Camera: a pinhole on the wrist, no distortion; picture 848 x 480 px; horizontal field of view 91.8 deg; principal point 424.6 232.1 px. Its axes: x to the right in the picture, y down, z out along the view. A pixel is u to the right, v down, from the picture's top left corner.
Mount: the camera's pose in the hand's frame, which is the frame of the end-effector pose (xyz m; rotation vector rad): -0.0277 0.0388 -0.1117 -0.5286 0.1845 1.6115
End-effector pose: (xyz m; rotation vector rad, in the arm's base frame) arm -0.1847 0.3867 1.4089 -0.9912 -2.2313 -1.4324
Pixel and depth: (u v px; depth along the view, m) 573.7 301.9 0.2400
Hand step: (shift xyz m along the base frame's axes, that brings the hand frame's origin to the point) 0.2418 0.0551 0.0469
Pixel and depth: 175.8 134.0 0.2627
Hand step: 0.0466 0.1734 -0.0936
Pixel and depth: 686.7 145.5 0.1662
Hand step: 0.1681 0.0364 0.1228
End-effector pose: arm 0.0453 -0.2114 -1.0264 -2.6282 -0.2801 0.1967
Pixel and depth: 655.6 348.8 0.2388
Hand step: -0.1102 -0.2403 -0.1309
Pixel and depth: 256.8 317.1 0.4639
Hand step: -0.2730 0.0662 -0.3202
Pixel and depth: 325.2 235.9 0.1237
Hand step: -0.0456 -0.0637 -0.0345
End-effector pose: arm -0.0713 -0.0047 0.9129 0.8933 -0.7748 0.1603
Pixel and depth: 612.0 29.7 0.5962
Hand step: -0.3499 0.0794 0.5763
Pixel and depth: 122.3 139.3 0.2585
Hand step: -0.1240 -0.1631 0.0537
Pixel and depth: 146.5 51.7 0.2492
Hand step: -0.0921 -0.1528 0.0988
